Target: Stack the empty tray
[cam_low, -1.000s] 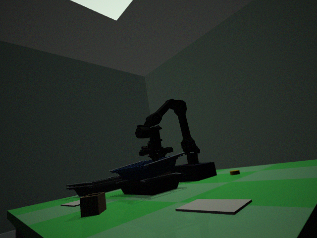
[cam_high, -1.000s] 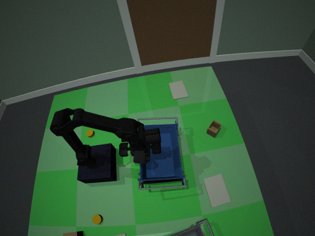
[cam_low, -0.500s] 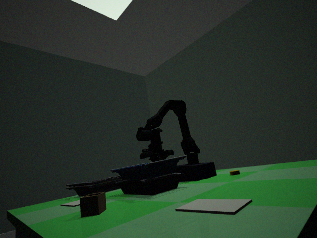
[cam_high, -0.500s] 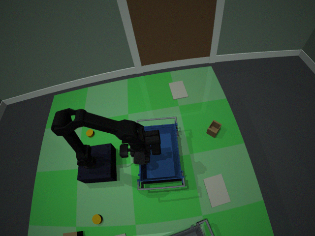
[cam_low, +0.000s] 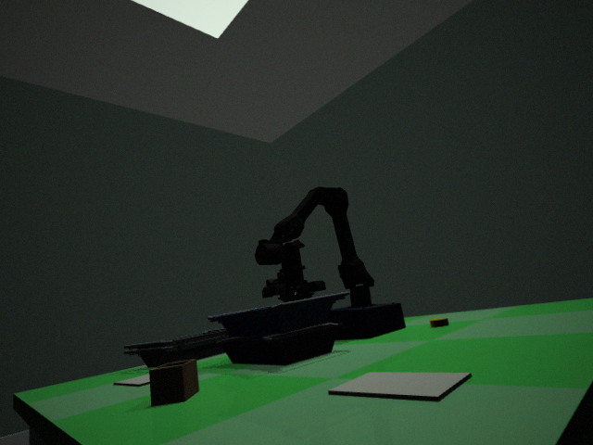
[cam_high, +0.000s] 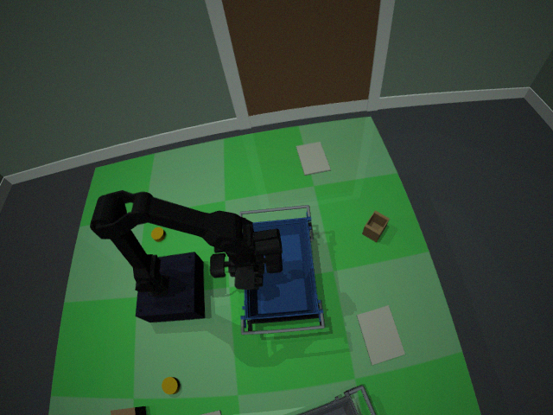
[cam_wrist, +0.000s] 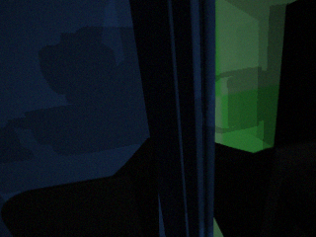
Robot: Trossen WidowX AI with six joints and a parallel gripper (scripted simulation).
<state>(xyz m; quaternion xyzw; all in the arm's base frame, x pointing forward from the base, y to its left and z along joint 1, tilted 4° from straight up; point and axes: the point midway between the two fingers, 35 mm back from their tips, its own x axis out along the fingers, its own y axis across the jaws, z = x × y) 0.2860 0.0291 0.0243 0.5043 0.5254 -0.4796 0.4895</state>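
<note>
My gripper tip is 8 cm short of the blue tray and 3 cm below it. Also, from my gripper tip: brown box (39 cm ahead, 14 cm to the left, 6 cm below).
</note>
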